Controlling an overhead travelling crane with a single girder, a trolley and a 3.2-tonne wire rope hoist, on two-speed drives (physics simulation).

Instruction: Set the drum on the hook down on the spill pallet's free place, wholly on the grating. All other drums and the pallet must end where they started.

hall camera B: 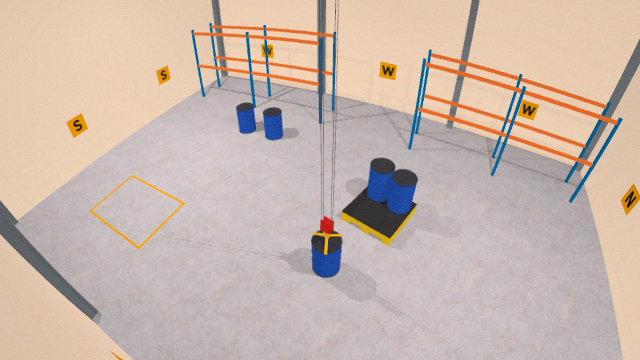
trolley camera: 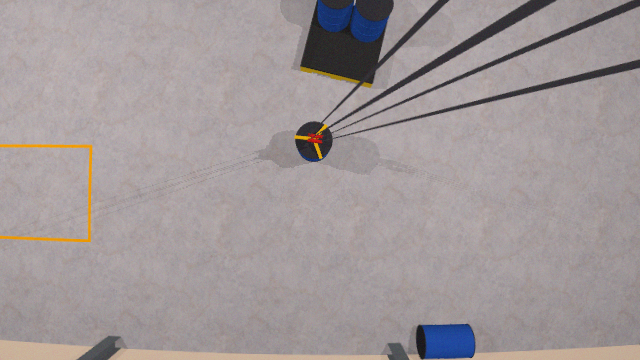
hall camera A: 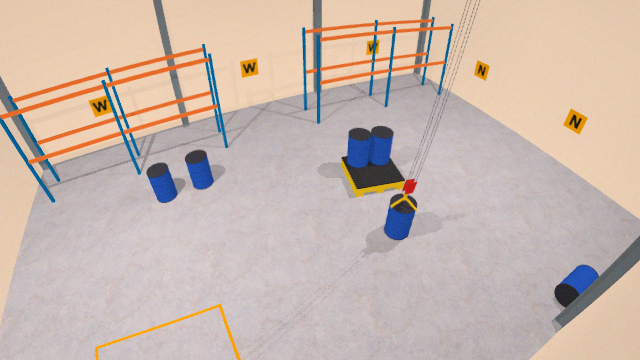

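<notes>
The hook's drum (hall camera A: 399, 223) (hall camera B: 326, 263) (trolley camera: 305, 149) is blue with a black lid. It hangs upright at the end of the ropes, low over the floor, with shadows on both sides. My gripper (hall camera A: 404, 202) (hall camera B: 326, 238) (trolley camera: 315, 139), a yellow three-armed grab under the red hook block, is shut on its top. The spill pallet (hall camera A: 375, 176) (hall camera B: 370, 212) (trolley camera: 336, 52), yellow with black grating, lies apart from it, above it in the trolley view. Two blue drums stand on the pallet's far half in that view; the near half is bare. The gap under the hanging drum is hard to judge.
Two more drums (hall camera A: 163, 186) (hall camera A: 200, 172) (hall camera B: 246, 120) (hall camera B: 273, 126) stand near a rack (hall camera A: 218, 100) (hall camera B: 320, 80). Another rack (hall camera A: 318, 80) (hall camera B: 509, 130) stands beyond the pallet. A drum (hall camera A: 581, 281) (trolley camera: 450, 341) lies on its side by the wall. An orange outline (hall camera A: 158, 326) (hall camera B: 111, 193) (trolley camera: 90, 195) marks the floor.
</notes>
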